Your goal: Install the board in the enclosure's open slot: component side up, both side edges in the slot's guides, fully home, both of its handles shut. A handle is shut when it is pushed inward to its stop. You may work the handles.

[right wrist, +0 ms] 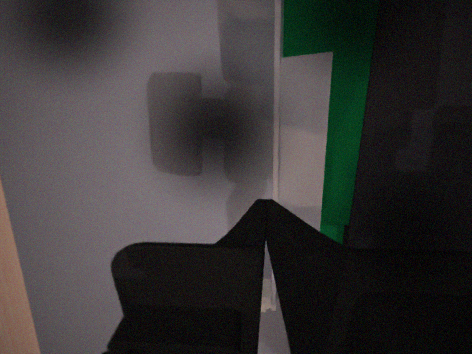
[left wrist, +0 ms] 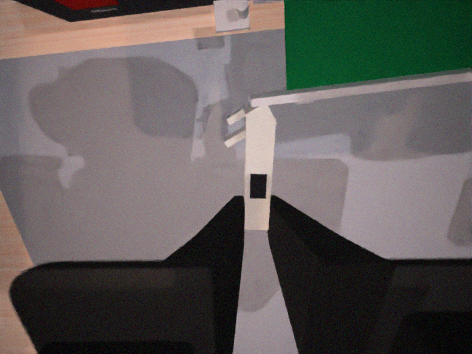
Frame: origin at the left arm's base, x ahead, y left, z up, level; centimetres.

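Where they show: left gripper, fingertip midpoint: (left wrist: pixel 254 204); right gripper, fingertip midpoint: (right wrist: pixel 264 207).
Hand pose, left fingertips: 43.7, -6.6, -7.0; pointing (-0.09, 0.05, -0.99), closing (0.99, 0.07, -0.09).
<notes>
Each offset is from my left fingertips to the centre of the thing, as dx, dy, dz. "*": to the spot under its first point.
The green board (left wrist: pixel 375 45) (right wrist: pixel 345 125) shows at the upper right of the left wrist view and right of centre in the right wrist view. A thin light front panel {+12.3, +6.9, +0.2} (left wrist: pixel 360 89) (right wrist: pixel 276 125) runs along its edge. A cream handle {* -0.1, +3.1, +1.5} (left wrist: pixel 260 145) with a black square stands out from the panel's end. My left gripper (left wrist: pixel 254 204) is shut on this handle. My right gripper (right wrist: pixel 264 207) is shut with nothing between its fingertips, at the panel's edge. A pale part {* +24.5, +8.8, +0.2} (right wrist: pixel 268 295) shows below, between its fingers; I cannot tell clearly what it is. The enclosure's slot does not show clearly.
A black enclosure part with a red patch {* -7.5, +7.7, -1.0} (left wrist: pixel 85 4) is at the top left of the left wrist view. A small grey block {* -1.5, +7.4, -0.7} (left wrist: pixel 232 16) stands by a wooden strip (left wrist: pixel 150 32). A pale block {* +14.6, +8.6, +1.0} (right wrist: pixel 304 135) lies over the board. A large dark shape {* +13.5, +12.8, +1.5} (right wrist: pixel 415 125) fills the right side.
</notes>
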